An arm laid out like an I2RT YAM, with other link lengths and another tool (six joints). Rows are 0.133 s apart.
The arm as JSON. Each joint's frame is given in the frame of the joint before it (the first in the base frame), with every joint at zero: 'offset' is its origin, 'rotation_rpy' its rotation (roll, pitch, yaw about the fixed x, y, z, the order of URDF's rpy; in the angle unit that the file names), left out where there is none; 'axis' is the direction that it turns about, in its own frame. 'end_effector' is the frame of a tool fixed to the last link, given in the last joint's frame.
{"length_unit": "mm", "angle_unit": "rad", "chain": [
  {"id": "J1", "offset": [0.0, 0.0, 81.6], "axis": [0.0, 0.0, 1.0]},
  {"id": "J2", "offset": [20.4, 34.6, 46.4], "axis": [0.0, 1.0, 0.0]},
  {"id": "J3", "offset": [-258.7, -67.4, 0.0], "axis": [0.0, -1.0, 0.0]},
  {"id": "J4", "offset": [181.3, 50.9, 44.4], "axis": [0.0, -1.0, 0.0]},
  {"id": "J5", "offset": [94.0, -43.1, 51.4], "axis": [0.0, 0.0, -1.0]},
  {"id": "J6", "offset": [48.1, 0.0, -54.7], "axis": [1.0, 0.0, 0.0]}
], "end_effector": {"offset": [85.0, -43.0, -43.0], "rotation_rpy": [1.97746, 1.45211, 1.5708]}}
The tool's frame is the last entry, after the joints.
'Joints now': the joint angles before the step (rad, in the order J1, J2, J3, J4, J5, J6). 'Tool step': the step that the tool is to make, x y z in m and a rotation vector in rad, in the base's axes. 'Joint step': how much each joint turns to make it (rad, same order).
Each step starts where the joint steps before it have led.
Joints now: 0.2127 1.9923 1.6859 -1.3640 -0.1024 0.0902
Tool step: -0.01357 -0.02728 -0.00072 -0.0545 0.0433 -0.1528
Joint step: -0.0958 0.0000 -0.0320 -0.0145 0.0393 0.0626
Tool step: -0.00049 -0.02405 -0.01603 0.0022 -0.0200 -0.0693
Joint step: -0.0973 0.0000 -0.0778 0.0962 0.0030 -0.0279
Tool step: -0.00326 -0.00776 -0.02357 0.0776 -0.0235 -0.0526
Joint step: -0.0724 0.0000 -0.1099 0.1293 -0.0751 -0.0290
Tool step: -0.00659 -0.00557 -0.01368 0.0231 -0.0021 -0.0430
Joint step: -0.0405 0.0000 -0.0747 0.0751 -0.0233 0.0000
